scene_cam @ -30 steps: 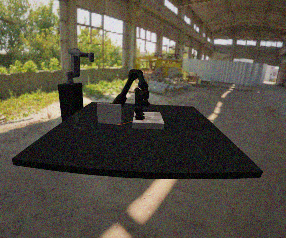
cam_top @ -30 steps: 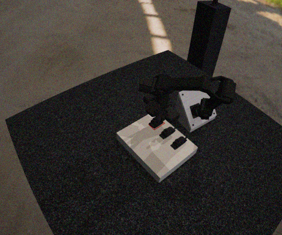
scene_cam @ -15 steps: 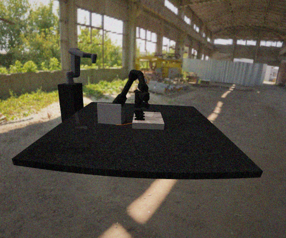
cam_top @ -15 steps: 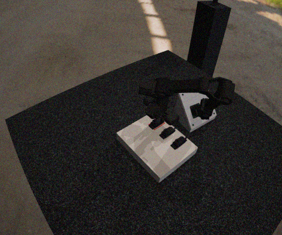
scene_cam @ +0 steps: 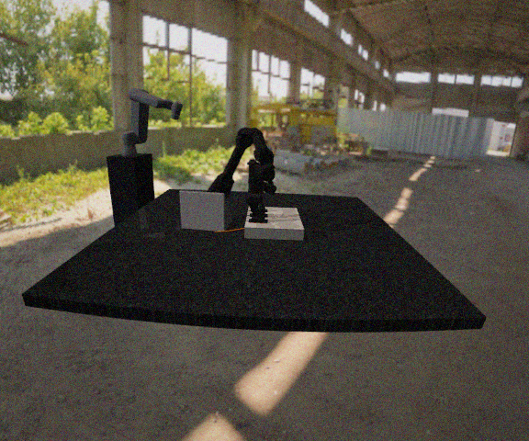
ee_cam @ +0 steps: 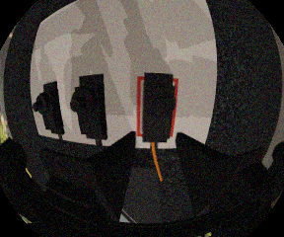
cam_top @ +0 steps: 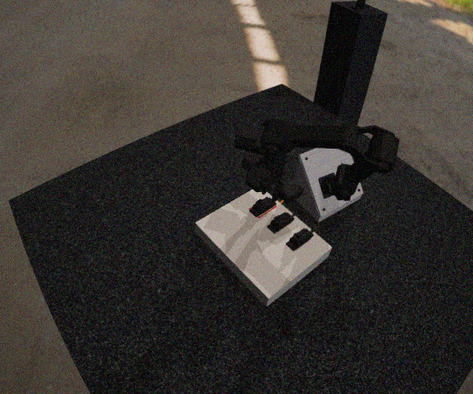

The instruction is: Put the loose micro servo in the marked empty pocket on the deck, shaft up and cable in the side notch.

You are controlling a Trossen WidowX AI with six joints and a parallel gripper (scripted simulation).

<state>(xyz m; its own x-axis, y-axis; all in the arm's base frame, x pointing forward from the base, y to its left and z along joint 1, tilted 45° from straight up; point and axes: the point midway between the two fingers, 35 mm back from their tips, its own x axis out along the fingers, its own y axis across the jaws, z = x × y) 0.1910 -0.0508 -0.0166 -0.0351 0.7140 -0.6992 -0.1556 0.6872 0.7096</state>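
The white deck is 110 mm ahead of my gripper tip, 90 mm to the left of it and 60 mm below it.
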